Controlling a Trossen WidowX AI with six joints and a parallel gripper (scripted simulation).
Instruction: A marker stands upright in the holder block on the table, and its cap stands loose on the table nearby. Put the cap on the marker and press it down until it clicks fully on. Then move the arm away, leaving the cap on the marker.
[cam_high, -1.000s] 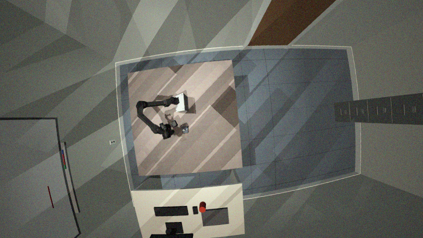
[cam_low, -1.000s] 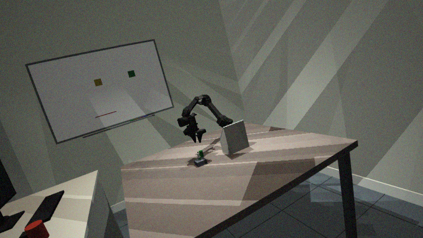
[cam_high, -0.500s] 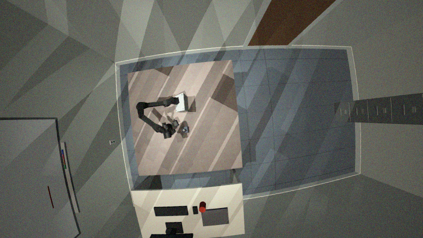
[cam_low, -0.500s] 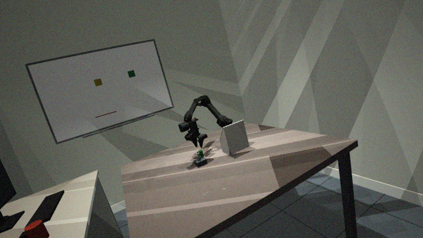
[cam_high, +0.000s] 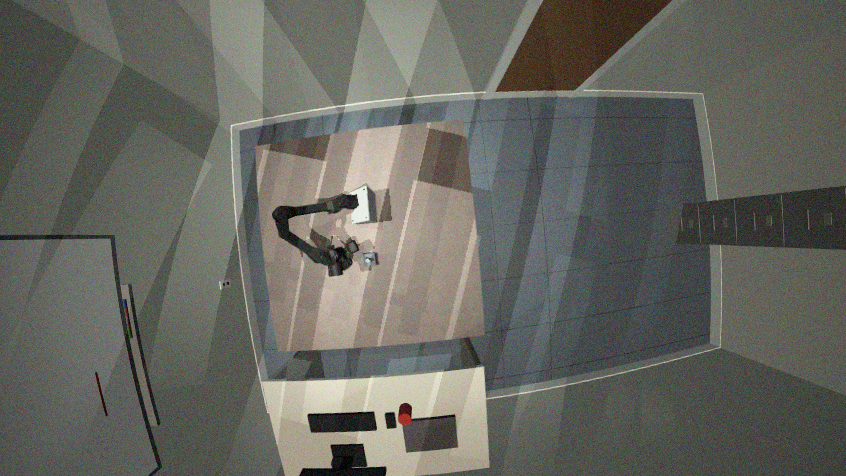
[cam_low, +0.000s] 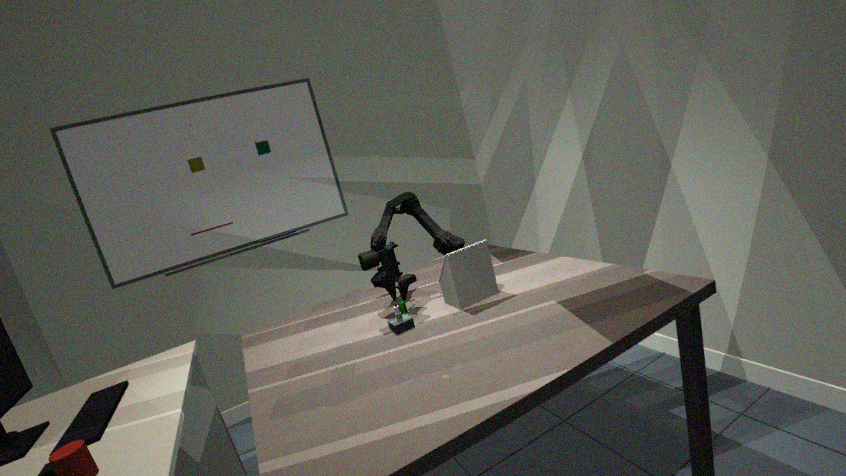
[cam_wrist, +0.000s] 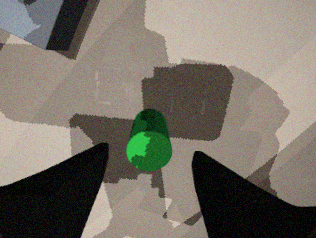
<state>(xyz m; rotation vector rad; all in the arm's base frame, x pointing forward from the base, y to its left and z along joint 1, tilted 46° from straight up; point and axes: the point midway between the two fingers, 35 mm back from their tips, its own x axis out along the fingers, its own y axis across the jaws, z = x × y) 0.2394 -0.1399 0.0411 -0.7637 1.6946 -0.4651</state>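
Right now my gripper tip is 30 mm above the green marker cap.
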